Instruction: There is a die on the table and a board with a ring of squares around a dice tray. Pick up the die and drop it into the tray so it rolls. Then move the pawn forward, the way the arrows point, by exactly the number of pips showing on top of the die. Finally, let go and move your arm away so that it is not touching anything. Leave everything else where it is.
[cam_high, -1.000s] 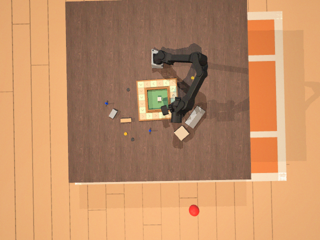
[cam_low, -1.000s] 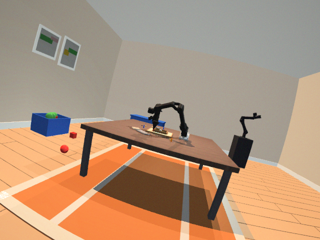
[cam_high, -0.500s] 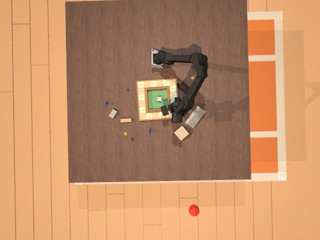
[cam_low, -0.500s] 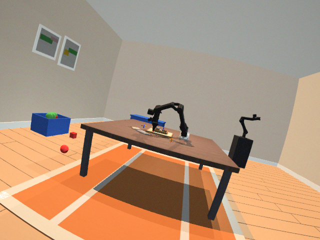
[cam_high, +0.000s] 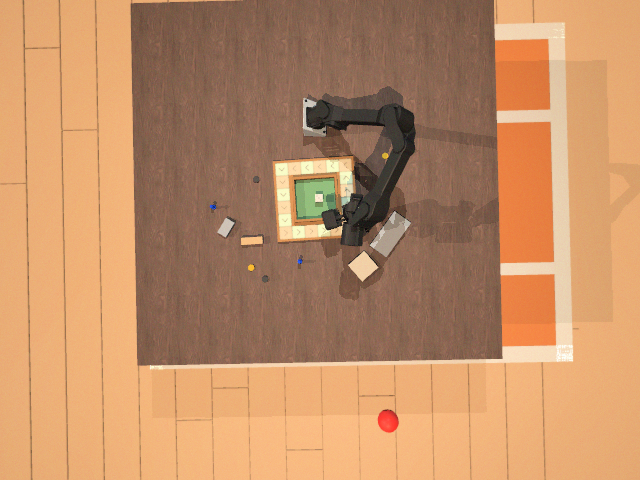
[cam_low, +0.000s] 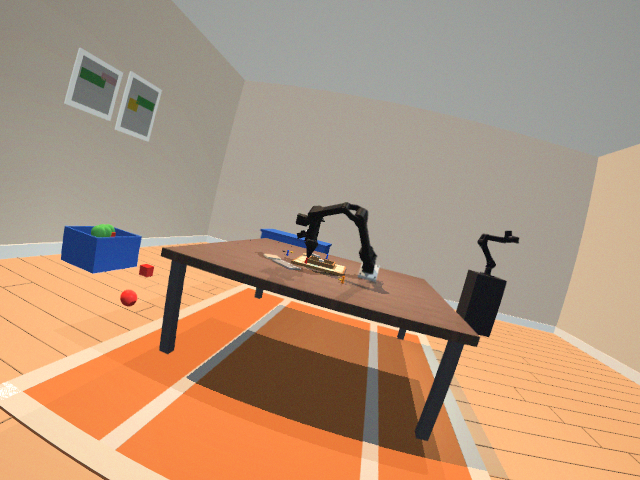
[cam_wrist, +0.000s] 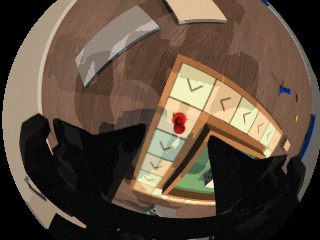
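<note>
Now: the red pawn 2 cm below my gripper tip. The rest, counted from my gripper tip: grey plate 15 cm to the left, 7 cm ahead, 4 cm below; white die 10 cm to the right, 6 cm behind, 2 cm below; green dice tray 12 cm to the right, 6 cm behind, 4 cm below.
</note>
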